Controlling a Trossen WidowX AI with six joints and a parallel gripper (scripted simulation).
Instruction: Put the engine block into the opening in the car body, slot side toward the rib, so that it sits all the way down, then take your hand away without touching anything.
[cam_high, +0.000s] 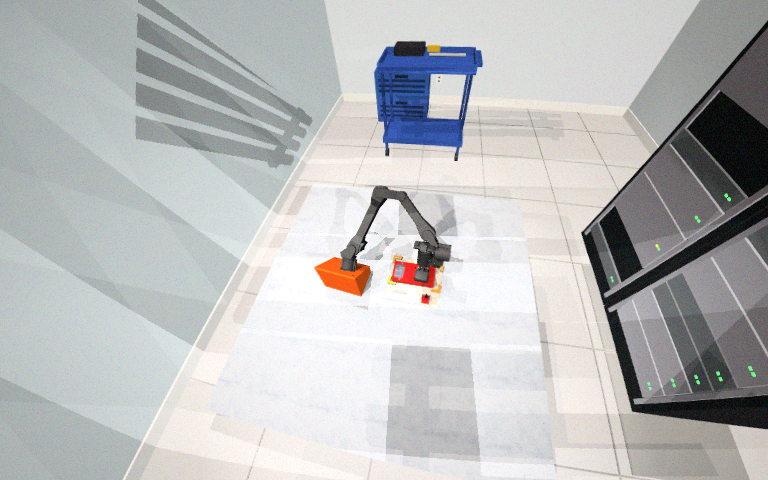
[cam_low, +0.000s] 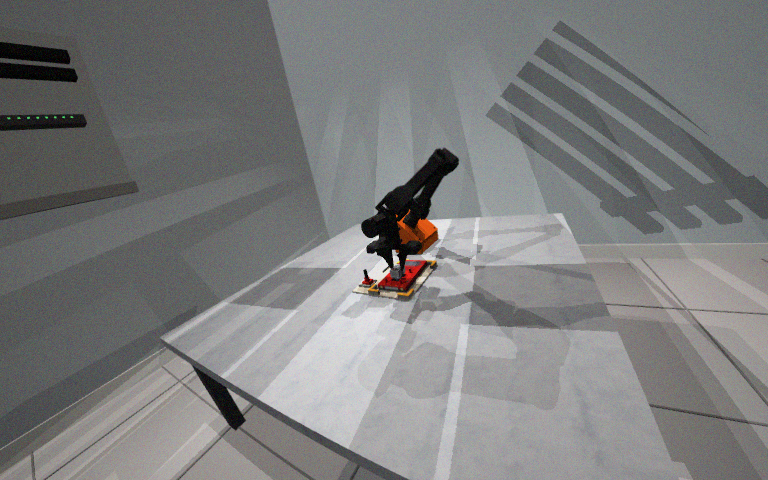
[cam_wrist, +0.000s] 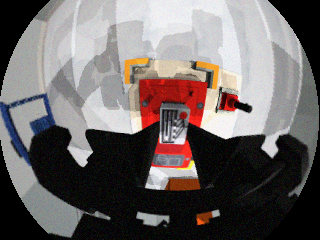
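The grey engine block lies 1 cm below my gripper tip.
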